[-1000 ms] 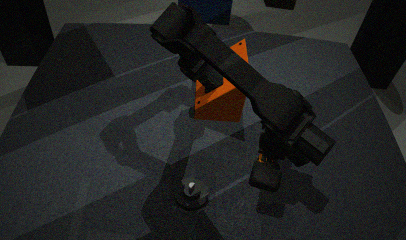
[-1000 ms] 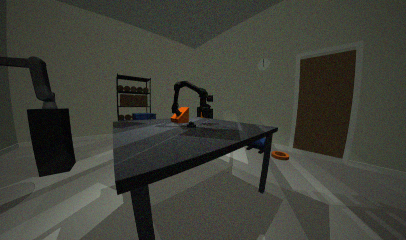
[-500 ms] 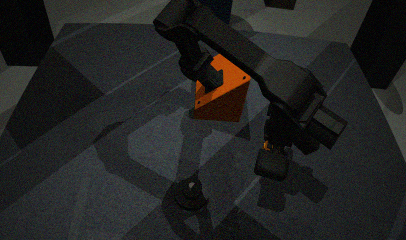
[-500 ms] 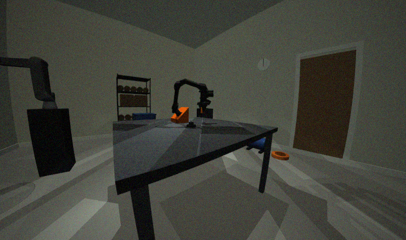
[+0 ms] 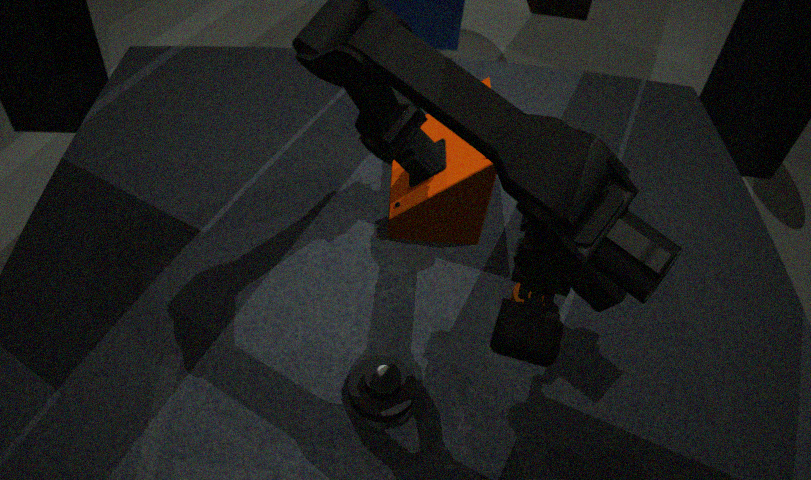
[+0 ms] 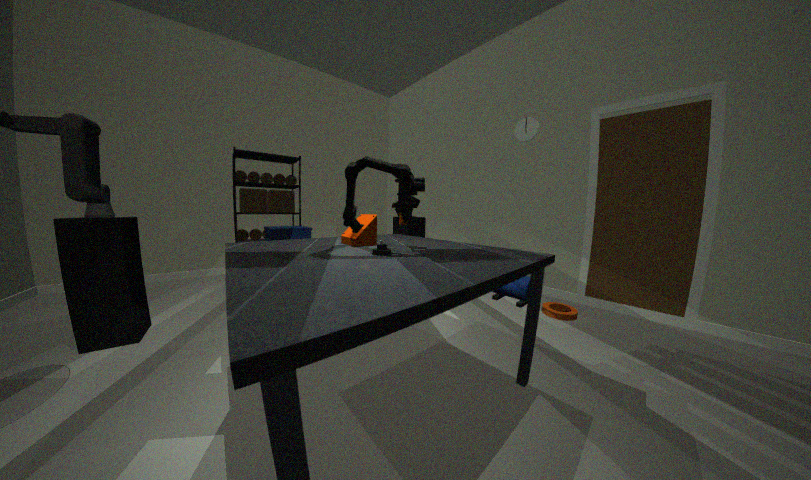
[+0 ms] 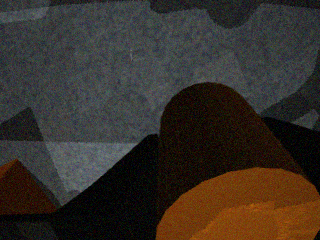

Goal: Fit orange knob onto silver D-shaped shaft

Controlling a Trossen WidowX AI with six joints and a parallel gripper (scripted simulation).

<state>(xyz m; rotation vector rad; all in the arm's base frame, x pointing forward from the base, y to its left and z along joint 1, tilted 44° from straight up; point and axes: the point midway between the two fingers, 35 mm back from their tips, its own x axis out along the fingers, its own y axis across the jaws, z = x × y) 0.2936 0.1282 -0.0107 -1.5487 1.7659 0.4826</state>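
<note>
Now: the dark round pedestal 3 cm ahead of my gripper tip, 15 cm to the right of it and 11 cm below it. Round my gripper tip: orange knob 3 cm above.
</note>
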